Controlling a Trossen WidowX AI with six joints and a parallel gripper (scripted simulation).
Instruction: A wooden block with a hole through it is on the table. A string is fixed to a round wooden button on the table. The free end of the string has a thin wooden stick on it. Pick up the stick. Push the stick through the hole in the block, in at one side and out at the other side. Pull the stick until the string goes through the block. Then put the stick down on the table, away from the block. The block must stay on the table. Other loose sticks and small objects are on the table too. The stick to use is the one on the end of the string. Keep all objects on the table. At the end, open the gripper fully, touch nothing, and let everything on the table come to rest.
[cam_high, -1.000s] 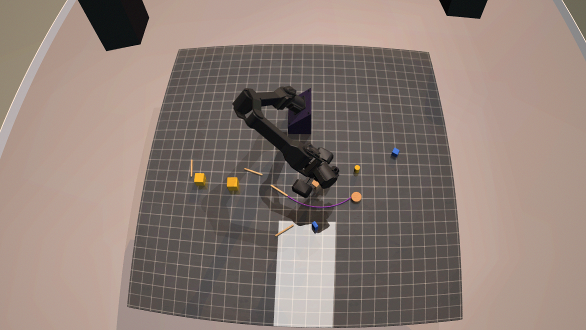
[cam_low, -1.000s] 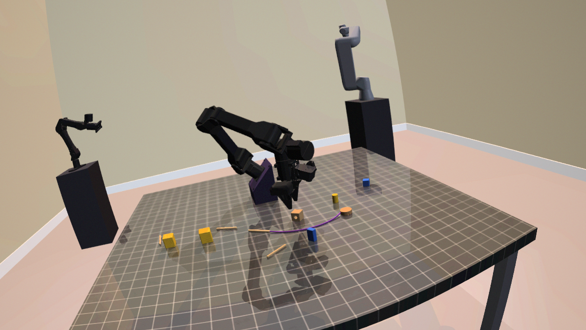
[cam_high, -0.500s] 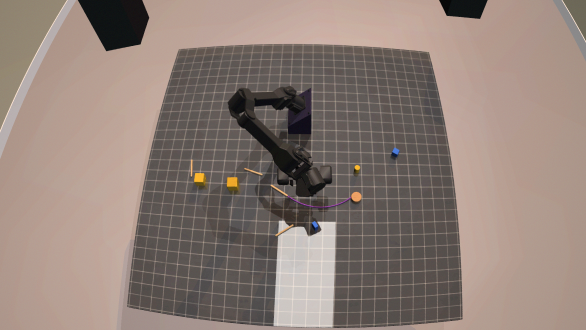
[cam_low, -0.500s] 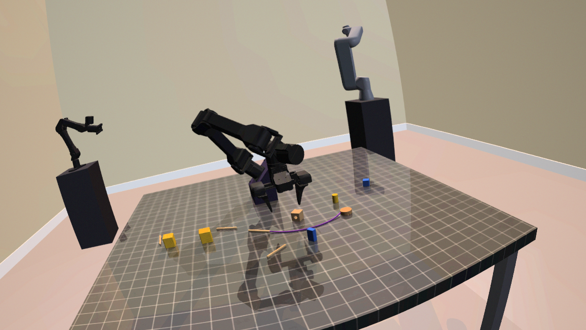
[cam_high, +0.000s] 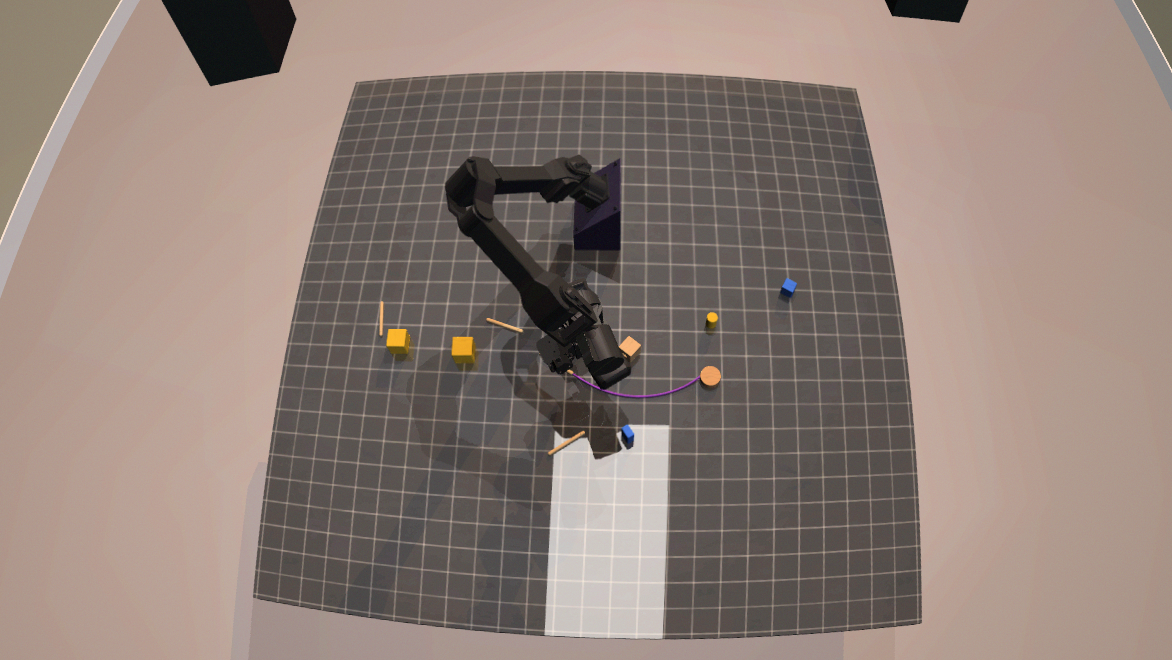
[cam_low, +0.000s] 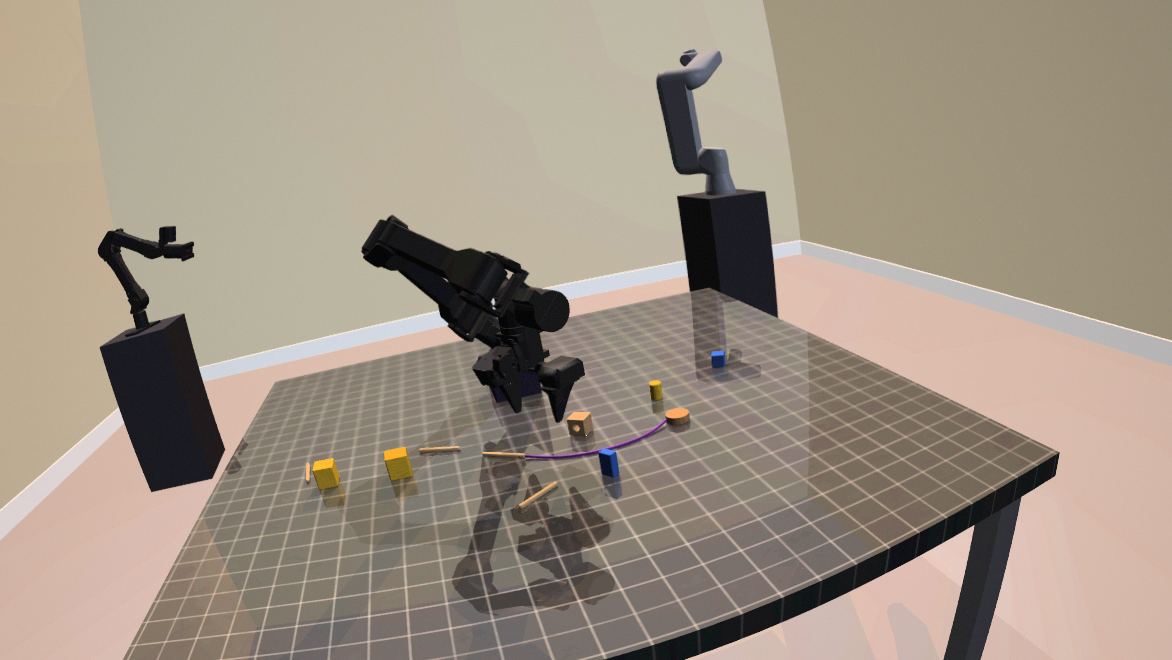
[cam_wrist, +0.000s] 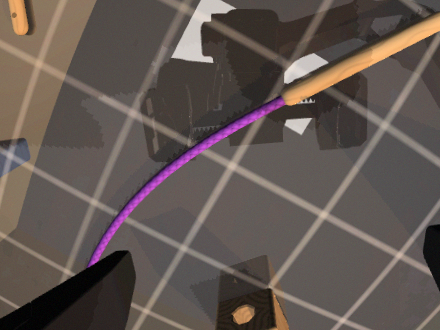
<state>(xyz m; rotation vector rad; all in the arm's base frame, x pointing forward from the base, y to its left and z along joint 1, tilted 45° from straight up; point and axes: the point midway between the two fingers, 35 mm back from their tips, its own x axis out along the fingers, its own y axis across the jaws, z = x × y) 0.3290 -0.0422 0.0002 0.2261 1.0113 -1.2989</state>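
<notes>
Now: the thin stick 5 cm to the right of my gripper tip and 6 cm below it. Also, from my gripper tip: wooden block: 3 cm behind, 7 cm to the left, 4 cm below; then round wooden button: 3 cm ahead, 22 cm to the left, 5 cm below; then blue block: 14 cm ahead, 6 cm to the left, 4 cm below.
</notes>
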